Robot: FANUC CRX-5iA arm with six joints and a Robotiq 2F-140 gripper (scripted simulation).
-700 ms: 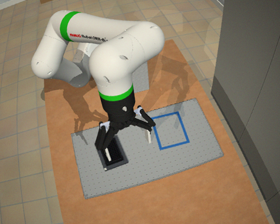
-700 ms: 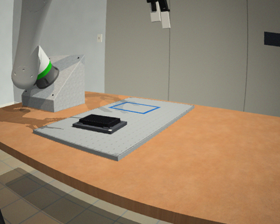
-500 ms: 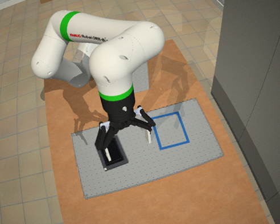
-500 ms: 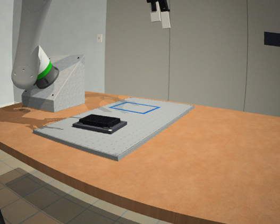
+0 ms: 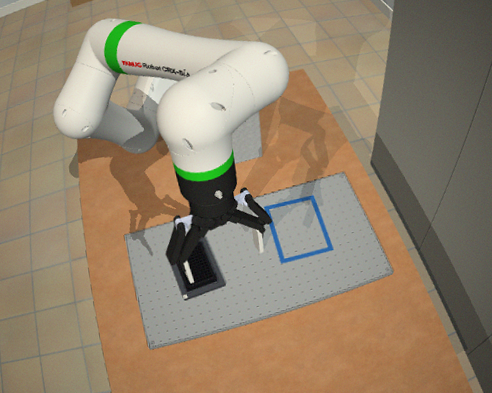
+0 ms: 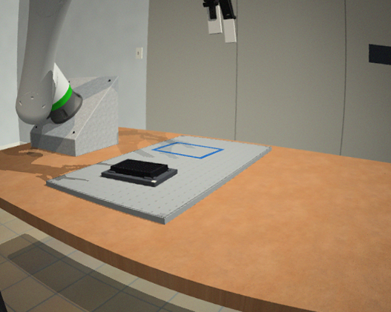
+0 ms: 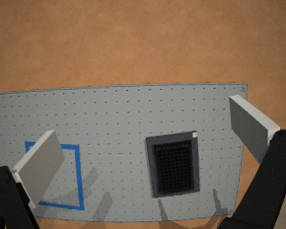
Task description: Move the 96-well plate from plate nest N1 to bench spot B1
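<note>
The black 96-well plate lies 19 cm behind my hand, 7 cm to the right of it and 34 cm below it. The rest, counted from my hand: dark plate nest N1: 19 cm behind, 7 cm to the right, 35 cm below.
</note>
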